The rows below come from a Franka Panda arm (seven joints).
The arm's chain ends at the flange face. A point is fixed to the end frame.
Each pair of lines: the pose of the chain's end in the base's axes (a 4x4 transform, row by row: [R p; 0 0 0 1], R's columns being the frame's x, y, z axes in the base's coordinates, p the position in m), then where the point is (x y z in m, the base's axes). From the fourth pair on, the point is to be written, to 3 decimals.
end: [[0.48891, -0.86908, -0.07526, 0.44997], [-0.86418, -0.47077, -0.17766, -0.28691], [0.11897, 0.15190, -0.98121, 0.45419], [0, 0, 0, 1]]
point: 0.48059 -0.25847 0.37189
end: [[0.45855, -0.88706, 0.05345, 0.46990], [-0.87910, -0.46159, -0.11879, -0.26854], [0.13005, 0.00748, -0.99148, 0.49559], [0, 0, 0, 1]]
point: 0.51150 -0.23597 0.41990
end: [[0.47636, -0.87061, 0.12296, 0.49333], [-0.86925, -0.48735, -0.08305, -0.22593], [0.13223, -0.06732, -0.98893, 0.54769], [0, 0, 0, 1]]
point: 0.53882 -0.18958 0.47607
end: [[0.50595, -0.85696, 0.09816, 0.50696], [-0.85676, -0.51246, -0.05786, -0.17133], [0.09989, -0.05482, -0.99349, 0.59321], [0, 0, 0, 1]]
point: 0.549 -0.132 0.521
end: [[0.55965, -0.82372, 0.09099, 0.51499], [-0.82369, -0.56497, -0.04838, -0.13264], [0.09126, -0.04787, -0.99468, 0.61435], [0, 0, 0, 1]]
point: 0.554 -0.091 0.542
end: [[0.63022, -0.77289, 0.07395, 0.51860], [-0.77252, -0.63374, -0.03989, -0.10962], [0.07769, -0.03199, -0.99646, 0.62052], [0, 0, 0, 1]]
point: 0.552 -0.064 0.548
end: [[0.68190, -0.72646, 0.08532, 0.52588], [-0.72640, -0.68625, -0.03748, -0.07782], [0.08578, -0.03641, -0.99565, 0.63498], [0, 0, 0, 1]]
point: 0.557 -0.030 0.562
